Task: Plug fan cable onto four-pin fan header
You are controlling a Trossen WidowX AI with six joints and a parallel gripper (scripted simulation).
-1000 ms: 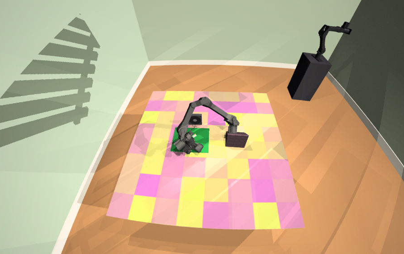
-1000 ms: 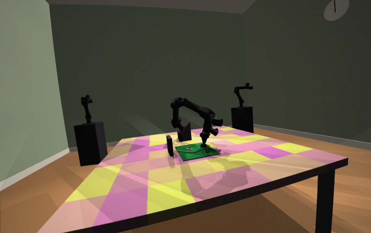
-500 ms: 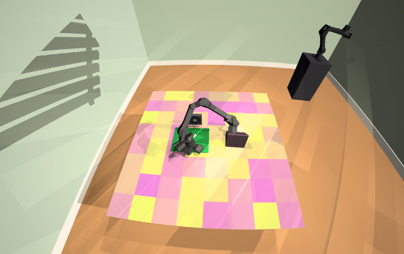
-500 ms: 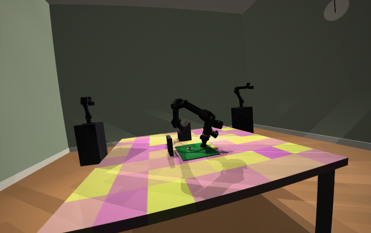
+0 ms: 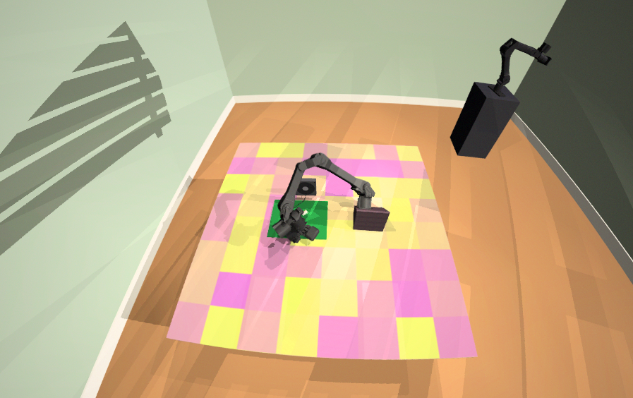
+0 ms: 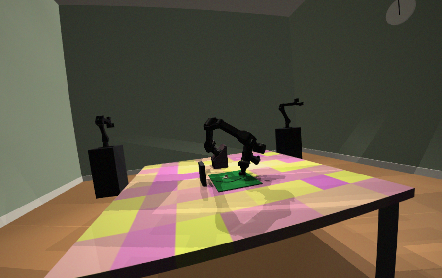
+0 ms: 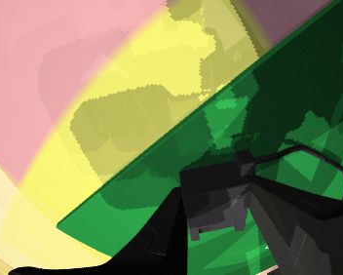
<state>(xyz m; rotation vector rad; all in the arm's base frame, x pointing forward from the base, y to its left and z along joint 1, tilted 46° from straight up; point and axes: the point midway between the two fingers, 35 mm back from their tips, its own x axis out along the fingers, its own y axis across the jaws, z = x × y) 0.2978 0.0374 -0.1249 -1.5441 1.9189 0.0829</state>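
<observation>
Now: gripper tip 4 cm short of the green board, 8 cm to the left of it and 2 cm above it. Also, from my gripper tip: dark plug 1 cm to the right; then black fan 3 cm ahead, 25 cm to the right, 5 cm above.
</observation>
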